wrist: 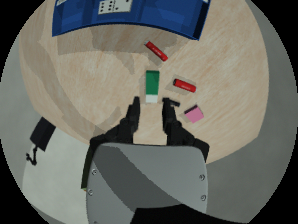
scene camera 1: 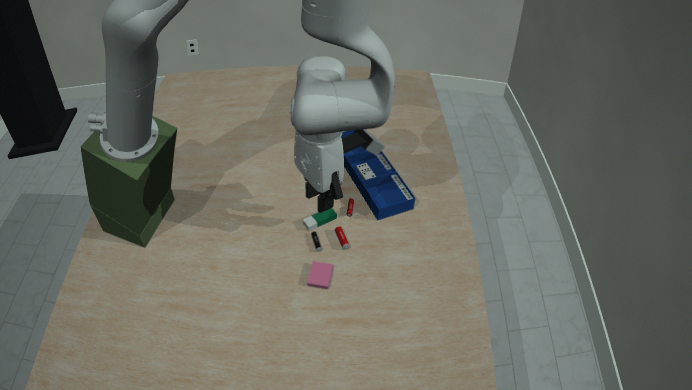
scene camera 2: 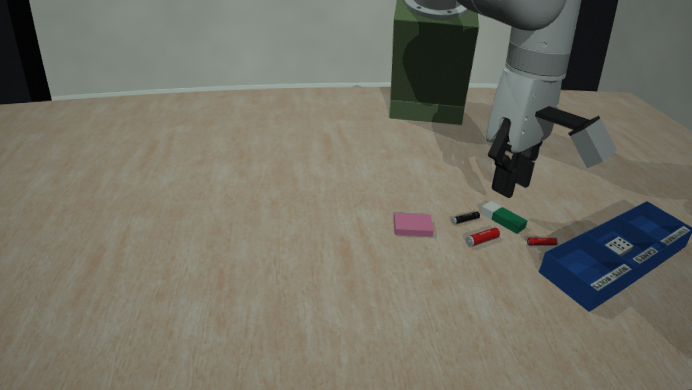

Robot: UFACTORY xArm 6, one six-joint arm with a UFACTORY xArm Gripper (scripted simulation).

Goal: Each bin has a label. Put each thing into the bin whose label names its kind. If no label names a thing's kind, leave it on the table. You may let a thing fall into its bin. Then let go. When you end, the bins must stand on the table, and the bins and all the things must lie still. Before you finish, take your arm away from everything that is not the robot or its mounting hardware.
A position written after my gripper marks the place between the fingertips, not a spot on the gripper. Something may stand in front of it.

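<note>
Blue bin (scene camera 1: pixel 383 191). Pink eraser (scene camera 2: pixel 404 224). Green-and-white eraser (scene camera 2: pixel 493 211). My gripper (scene camera 2: pixel 510 188), (wrist: pixel 151 104).
</note>
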